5 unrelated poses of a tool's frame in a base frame.
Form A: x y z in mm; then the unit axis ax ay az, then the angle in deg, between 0 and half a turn.
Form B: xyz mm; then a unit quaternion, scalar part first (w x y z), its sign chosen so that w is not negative. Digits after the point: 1 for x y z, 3 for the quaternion.
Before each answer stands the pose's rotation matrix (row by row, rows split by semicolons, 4 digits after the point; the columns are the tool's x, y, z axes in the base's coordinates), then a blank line. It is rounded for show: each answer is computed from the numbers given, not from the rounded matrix.
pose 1, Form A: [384.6 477.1 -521.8 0.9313 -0.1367 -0.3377 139.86]
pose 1, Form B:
0.7658 -0.0069 -0.6430; -0.4423 -0.7315 -0.5189; -0.4668 0.6818 -0.5633

[384.6 477.1 -521.8 0.343 0.875 -0.128 -0.317]
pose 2, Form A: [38.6 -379.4 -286.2 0.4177 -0.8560 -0.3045 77.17]
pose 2, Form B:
0.3578 0.0187 -0.9336; -0.5751 0.7921 -0.2045; 0.7357 0.6101 0.2942

[38.6 -379.4 -286.2 0.782 0.261 -0.534 -0.190]
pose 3, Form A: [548.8 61.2 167.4 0.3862 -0.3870 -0.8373 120.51]
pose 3, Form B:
-0.2828 0.4960 -0.8210; -0.9467 -0.2819 0.1558; -0.1541 0.8213 0.5493

[548.8 61.2 167.4 0.496 0.335 -0.336 -0.727]
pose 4, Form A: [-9.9 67.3 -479.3 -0.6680 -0.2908 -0.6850 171.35]
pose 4, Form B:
-0.1013 0.4893 0.8662; 0.2833 -0.8205 0.4966; 0.9537 0.2957 -0.0555

[-9.9 67.3 -479.3 0.075 -0.666 -0.290 -0.683]
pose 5, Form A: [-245.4 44.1 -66.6 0.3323 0.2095 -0.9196 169.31]
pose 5, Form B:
-0.7637 0.3086 -0.5670; -0.0326 -0.8956 -0.4436; -0.6447 -0.3203 0.6940

[-245.4 44.1 -66.6 0.093 0.331 0.209 -0.916]
